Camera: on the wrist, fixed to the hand. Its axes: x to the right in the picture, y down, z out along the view.
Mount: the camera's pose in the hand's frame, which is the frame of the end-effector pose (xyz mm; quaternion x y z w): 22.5 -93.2 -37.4 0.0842 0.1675 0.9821 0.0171
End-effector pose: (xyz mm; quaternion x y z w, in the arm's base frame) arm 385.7 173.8 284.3 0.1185 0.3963 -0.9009 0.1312
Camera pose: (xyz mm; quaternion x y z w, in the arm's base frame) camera 337.9 259.2 316.2 0.5532 -0.1635 0.0999 0.8107
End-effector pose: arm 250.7 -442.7 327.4 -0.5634 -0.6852 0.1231 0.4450
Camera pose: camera 217.6 -466.5 421.9 -0.6657 0.6265 0.4025 0.0489
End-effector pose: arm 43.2 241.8 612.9 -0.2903 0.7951 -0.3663 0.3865
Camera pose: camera 16.9 186.0 695.2 0.8698 0.3326 0.2577 0.2576
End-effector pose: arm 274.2 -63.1 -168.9 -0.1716 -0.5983 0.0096 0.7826
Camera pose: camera 298.0 -155.5 -130.2 -0.5263 0.2902 0.7904 0.1186
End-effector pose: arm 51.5 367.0 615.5 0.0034 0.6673 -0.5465 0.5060
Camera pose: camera -36.6 344.5 663.8 0.7896 0.0468 0.4320 0.4333
